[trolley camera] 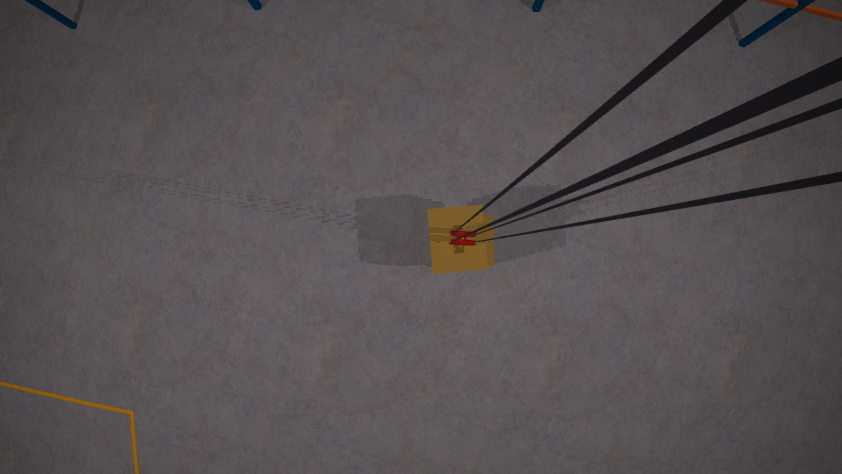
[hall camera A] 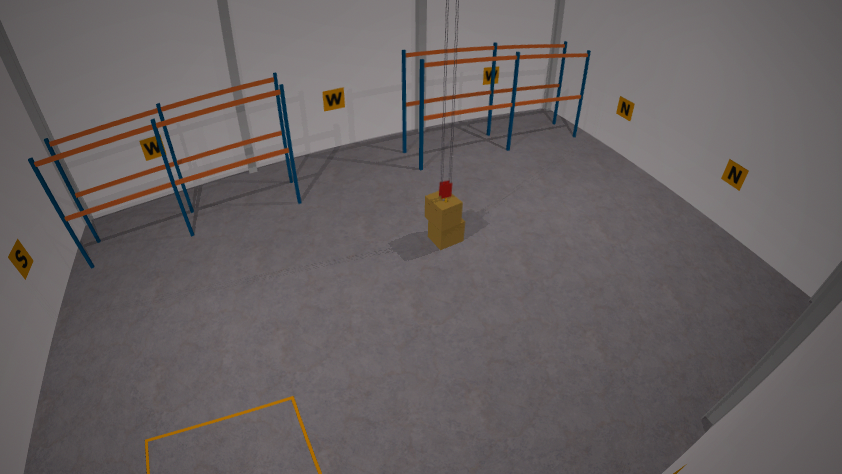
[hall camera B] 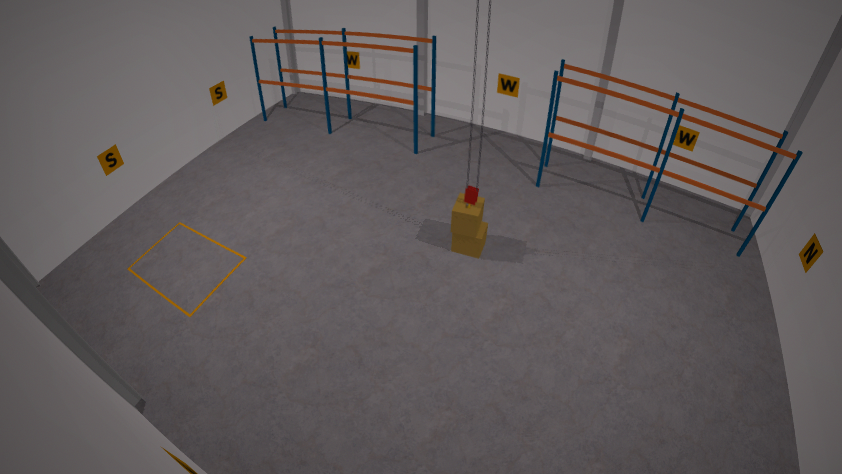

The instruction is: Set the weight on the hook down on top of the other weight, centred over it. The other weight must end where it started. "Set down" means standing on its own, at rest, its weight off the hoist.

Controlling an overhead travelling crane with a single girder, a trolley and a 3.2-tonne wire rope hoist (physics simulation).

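Note:
The upper yellow weight (hall camera A: pixel 444 214) (hall camera B: pixel 466 222) (trolley camera: pixel 444 257) hangs from my hook under the red hook block (hall camera A: pixel 445 189) (hall camera B: pixel 471 194) (trolley camera: pixel 463 237), right over the lower yellow weight (hall camera A: pixel 448 238) (hall camera B: pixel 468 246) (trolley camera: pixel 490 250), which stands on the floor. No gap shows between them in either hall view; whether they bear on each other I cannot tell. The upper weight sits off centre: a strip of the lower one sticks out on the right in all views. Both look upright, slightly turned against each other. The ropes look straight. Most of the lower top is hidden.
Two blue-and-orange racks stand along the W wall, the left one (hall camera A: pixel 169 170) (hall camera B: pixel 323 88) and the right one (hall camera A: pixel 421 117) (hall camera B: pixel 661 170). A yellow outlined square (hall camera A: pixel 219 418) (hall camera B: pixel 212 240) (trolley camera: pixel 65 398) is marked on the floor, away from the weights.

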